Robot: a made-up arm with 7 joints.
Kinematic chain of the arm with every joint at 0, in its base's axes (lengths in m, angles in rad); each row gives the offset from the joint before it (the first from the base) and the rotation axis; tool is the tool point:
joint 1: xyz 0 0 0.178 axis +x
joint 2: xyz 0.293 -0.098 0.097 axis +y
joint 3: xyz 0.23 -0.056 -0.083 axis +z
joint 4: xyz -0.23 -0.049 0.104 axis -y
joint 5: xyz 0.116 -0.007 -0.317 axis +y
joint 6: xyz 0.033 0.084 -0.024 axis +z
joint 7: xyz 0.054 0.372 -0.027 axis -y
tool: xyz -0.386 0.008 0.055
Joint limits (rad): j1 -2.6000..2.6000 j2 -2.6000..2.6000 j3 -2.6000..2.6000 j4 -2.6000..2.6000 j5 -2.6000..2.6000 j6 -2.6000..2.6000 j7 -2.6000..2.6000
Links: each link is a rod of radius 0.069 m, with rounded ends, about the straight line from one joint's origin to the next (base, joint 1, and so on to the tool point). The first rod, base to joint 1, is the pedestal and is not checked.
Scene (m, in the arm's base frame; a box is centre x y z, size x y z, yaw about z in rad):
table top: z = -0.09
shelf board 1: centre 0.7 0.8 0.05 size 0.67 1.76 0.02 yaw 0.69
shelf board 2: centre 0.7 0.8 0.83 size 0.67 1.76 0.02 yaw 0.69
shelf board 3: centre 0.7 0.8 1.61 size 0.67 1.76 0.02 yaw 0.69
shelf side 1: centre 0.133 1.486 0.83 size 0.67 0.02 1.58 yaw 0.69
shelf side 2: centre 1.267 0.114 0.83 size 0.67 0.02 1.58 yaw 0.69
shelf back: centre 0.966 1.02 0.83 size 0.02 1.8 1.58 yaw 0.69
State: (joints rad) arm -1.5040 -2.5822 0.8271 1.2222 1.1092 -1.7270 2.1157
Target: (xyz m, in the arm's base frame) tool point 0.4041 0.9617 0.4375
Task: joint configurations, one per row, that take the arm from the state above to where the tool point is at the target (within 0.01 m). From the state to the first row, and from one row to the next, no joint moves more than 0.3 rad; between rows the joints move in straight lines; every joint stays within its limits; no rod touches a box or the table.
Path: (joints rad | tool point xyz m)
1: -1.5049 -2.4283 0.7545 0.9583 1.0949 -1.7232 2.1624 | 0.0994 0.9408 0.2944
2: -1.5058 -2.2745 0.6820 0.6943 1.0806 -1.7194 2.2091 | 0.4041 0.9617 0.4376

